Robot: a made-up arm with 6 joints. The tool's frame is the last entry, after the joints. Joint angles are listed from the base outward. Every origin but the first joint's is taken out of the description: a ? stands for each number. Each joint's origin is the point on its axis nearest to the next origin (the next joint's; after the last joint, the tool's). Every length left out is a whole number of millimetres.
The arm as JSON. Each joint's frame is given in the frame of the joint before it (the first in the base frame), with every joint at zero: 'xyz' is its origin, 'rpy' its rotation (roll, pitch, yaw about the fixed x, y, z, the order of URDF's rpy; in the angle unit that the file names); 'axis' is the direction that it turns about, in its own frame. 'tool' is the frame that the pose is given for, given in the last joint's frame.
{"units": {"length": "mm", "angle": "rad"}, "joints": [
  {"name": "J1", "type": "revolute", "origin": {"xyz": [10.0, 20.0, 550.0], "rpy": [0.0, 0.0, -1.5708]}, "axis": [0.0, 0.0, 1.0]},
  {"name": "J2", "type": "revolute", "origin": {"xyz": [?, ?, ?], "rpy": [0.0, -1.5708, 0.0]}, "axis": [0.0, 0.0, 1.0]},
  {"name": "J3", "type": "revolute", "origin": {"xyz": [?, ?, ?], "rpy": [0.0, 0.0, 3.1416]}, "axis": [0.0, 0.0, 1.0]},
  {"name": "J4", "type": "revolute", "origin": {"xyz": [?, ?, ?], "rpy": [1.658, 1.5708, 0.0]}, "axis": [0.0, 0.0, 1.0]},
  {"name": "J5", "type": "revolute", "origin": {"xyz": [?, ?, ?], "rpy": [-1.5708, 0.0, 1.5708]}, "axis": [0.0, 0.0, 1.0]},
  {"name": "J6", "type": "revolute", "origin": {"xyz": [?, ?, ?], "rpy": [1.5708, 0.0, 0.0]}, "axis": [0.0, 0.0, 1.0]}
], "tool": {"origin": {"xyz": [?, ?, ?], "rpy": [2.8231, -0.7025, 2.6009]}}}
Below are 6 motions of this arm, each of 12 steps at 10 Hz.
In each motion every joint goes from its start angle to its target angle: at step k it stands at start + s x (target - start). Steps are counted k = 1, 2, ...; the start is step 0. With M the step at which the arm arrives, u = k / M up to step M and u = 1 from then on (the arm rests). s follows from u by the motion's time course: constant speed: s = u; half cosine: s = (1 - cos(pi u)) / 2; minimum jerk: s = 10 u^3 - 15 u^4 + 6 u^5.
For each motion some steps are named. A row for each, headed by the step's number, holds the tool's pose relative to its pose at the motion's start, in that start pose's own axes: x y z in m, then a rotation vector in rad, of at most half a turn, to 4 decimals.
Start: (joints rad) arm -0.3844 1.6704 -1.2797 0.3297 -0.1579 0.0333
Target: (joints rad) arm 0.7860 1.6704 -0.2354 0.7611 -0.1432 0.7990
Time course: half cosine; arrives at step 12
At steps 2, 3, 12:
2: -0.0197 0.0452 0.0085 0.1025 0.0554 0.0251
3: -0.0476 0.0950 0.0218 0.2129 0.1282 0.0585
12: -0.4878 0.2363 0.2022 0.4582 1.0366 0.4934

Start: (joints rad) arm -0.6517 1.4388 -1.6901 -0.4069 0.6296 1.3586
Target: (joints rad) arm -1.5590 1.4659 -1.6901 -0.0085 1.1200 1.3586
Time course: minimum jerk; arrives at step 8
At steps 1, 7, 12:
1: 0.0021 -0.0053 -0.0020 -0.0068 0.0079 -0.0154
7: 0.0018 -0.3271 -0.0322 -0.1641 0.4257 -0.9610
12: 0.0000 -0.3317 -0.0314 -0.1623 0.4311 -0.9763

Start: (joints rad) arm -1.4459 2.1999 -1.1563 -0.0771 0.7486 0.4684
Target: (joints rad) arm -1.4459 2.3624 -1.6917 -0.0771 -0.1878 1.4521
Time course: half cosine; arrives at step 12
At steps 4, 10, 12:
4: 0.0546 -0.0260 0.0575 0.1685 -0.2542 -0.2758
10: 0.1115 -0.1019 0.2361 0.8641 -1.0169 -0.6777
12: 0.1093 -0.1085 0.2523 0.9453 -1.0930 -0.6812

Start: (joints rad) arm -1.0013 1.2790 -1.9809 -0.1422 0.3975 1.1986
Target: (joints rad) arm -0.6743 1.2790 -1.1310 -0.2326 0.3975 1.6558
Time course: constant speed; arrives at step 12
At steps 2, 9, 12:
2: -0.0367 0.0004 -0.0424 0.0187 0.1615 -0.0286
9: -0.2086 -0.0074 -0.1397 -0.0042 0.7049 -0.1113
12: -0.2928 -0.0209 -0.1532 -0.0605 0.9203 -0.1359

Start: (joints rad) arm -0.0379 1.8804 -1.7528 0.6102 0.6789 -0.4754
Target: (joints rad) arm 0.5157 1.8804 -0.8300 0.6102 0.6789 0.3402
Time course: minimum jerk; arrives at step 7
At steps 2, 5, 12:
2: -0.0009 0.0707 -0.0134 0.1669 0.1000 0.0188
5: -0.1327 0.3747 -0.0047 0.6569 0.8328 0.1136
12: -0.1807 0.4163 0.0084 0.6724 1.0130 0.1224

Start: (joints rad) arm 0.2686 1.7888 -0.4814 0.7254 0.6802 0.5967
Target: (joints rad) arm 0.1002 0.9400 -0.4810 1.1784 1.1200 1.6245
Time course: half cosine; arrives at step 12
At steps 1, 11, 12:
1: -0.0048 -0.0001 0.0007 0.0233 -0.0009 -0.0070
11: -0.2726 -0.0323 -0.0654 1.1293 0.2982 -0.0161
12: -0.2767 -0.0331 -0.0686 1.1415 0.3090 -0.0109

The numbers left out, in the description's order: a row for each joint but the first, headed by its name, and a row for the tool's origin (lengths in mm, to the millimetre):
J2: 0.0 20.0 0.0
J3: 90.0 -520.0 0.0
J4: -32.0 -238.0 0.0
J5: -20.0 22.0 0.0
J6: -18.0 -151.0 0.0
tool: 11.0 0.0 0.0

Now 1 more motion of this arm.
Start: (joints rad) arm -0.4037 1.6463 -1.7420 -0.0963 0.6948 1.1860
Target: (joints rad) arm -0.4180 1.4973 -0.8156 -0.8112 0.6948 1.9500
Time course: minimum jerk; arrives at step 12
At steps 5, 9, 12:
5: -0.0510 -0.0599 -0.0739 -0.1794 0.1650 -0.1592
9: -0.1653 -0.1667 -0.1502 -0.4750 0.3257 -0.3337
12: -0.1897 -0.1870 -0.1587 -0.5283 0.3449 -0.3532

